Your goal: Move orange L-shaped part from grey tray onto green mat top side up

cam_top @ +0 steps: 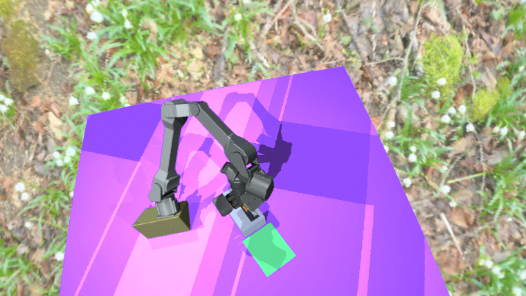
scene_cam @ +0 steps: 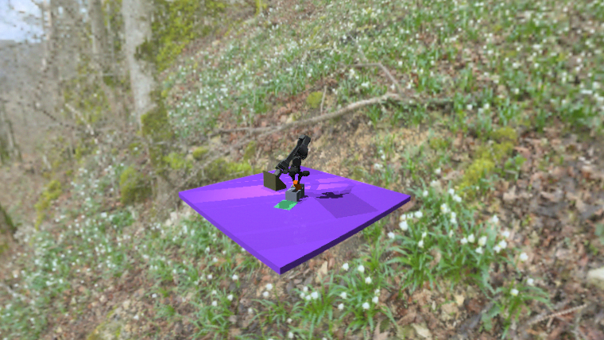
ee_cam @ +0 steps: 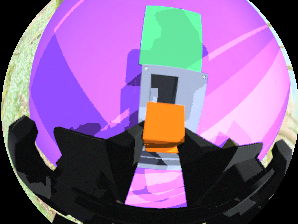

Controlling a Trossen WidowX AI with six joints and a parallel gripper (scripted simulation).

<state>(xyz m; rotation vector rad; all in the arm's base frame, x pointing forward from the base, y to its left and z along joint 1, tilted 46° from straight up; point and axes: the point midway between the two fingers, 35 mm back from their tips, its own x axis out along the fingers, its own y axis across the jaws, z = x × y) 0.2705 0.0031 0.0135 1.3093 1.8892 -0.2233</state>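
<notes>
My gripper tip is now 130 mm to the left of the green mat, 130 mm above it and 60 mm short of it. The rest, counted from my gripper tip: orange L-shaped part: 30 mm below, 30 mm behind, 20 mm to the left.
</notes>
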